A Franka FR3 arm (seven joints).
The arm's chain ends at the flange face. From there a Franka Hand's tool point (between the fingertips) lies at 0.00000 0.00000 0.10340 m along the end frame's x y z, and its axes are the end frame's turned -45 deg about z.
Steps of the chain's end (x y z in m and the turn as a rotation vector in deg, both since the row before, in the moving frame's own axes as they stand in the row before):
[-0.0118, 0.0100, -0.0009, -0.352, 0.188, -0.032]
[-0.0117, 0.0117, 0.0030, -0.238, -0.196, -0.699]
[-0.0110, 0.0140, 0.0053, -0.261, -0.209, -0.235]
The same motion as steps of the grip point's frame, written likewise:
[-0.0156, -0.0006, -0.0009, -0.382, -0.116, -0.032]
[-0.0171, 0.0001, 0.0030, -0.030, -0.307, -0.699]
[-0.0183, 0.0022, 0.0053, -0.037, -0.332, -0.235]

